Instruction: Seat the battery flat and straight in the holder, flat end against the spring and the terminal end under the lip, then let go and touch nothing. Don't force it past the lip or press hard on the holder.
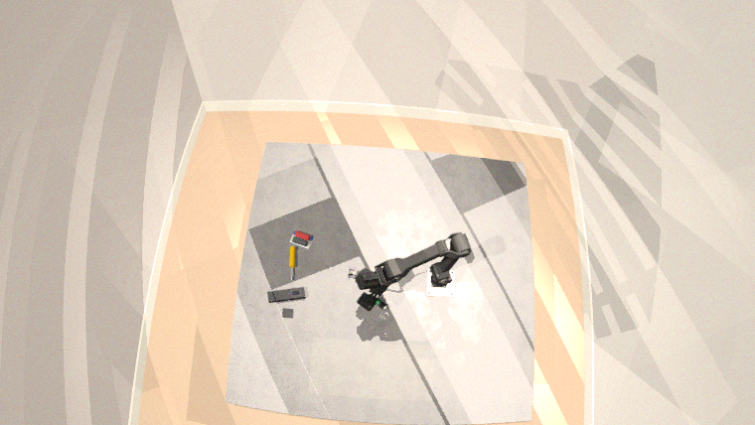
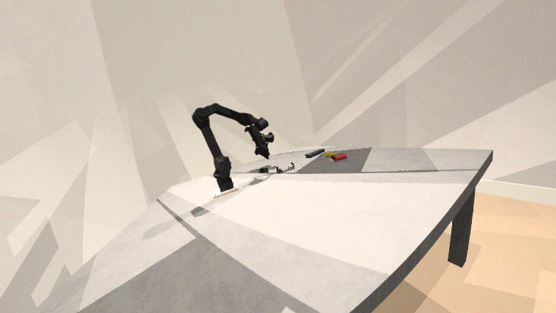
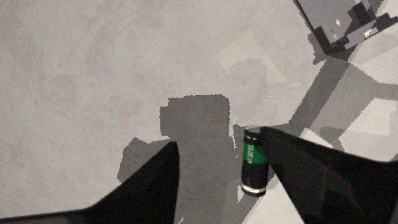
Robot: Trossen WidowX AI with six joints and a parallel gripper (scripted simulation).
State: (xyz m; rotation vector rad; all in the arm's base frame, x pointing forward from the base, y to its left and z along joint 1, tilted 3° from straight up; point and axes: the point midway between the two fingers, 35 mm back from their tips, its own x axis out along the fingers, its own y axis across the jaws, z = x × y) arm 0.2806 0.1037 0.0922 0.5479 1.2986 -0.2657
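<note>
Now: gripper tip 5 cm past the battery, 1 cm to the right of it and 7 cm above it. Also, from my gripper tip: yellow screwdriver 33 cm ahead, 14 cm to the right, 7 cm below; then dark square 33 cm ahead, 7 cm to the left, 8 cm below; then long black bar 34 cm ahead, 7 cm below.
</note>
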